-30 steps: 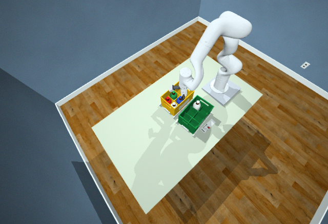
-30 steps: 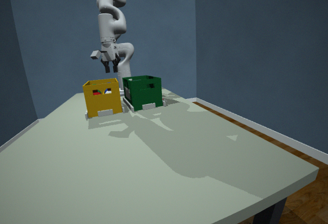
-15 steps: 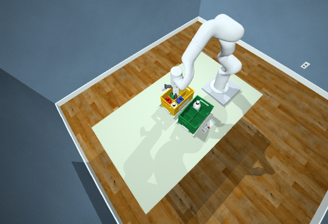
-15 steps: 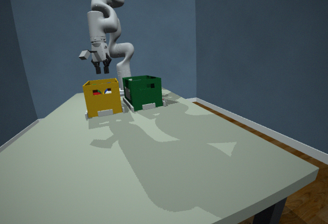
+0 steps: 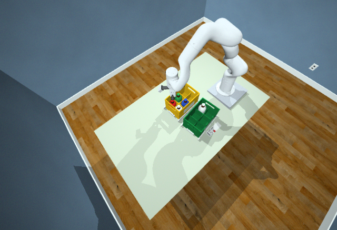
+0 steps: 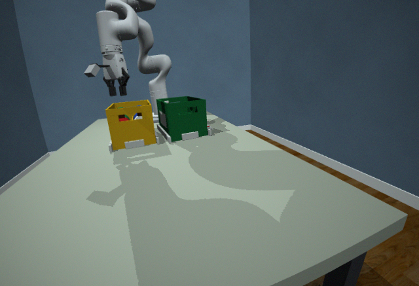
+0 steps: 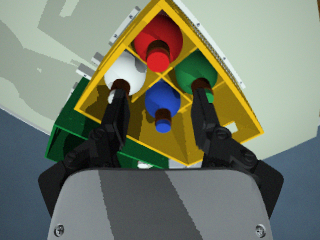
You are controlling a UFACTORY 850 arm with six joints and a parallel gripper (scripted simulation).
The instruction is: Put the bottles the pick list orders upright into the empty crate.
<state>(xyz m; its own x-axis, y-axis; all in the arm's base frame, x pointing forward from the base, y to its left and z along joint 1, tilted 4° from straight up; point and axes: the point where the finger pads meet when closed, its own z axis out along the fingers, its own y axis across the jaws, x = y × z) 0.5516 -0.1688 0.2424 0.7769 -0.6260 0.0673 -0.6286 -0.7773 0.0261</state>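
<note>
My hand is 150 mm above the red bottle and 10 mm short of it. Round my hand: blue-label bottle (150 mm below, 90 mm behind, 70 mm to the left); then green bottle (150 mm below, 80 mm behind, 20 mm to the right); then yellow crate (160 mm below, 90 mm behind, 30 mm to the left).
</note>
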